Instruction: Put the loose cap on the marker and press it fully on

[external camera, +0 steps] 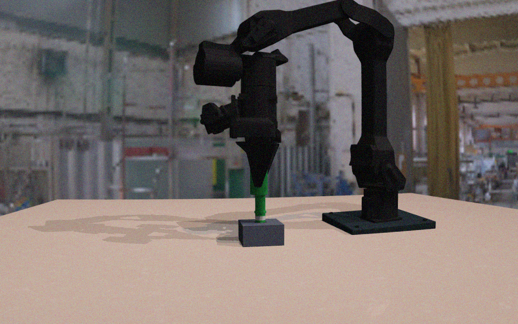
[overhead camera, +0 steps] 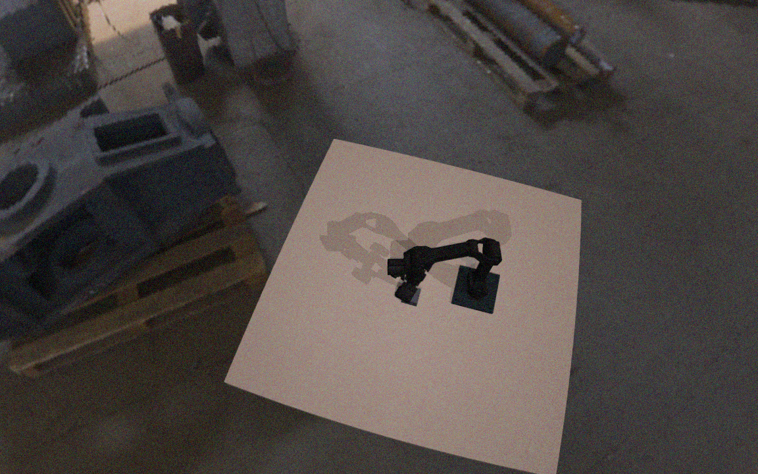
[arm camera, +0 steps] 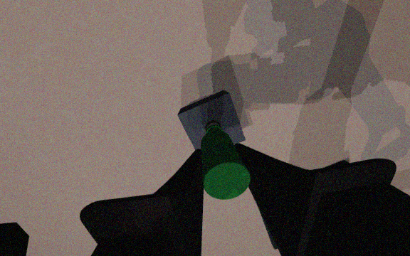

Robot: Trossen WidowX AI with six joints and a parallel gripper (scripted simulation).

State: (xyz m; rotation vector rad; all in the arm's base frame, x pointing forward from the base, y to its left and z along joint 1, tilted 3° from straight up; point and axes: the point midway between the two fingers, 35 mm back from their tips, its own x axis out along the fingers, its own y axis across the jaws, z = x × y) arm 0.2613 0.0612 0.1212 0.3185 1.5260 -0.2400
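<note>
My gripper tip is 3 cm above the green marker. Round my gripper tip: dark grey holder block (7 cm below); then green cap (1 cm above).
</note>
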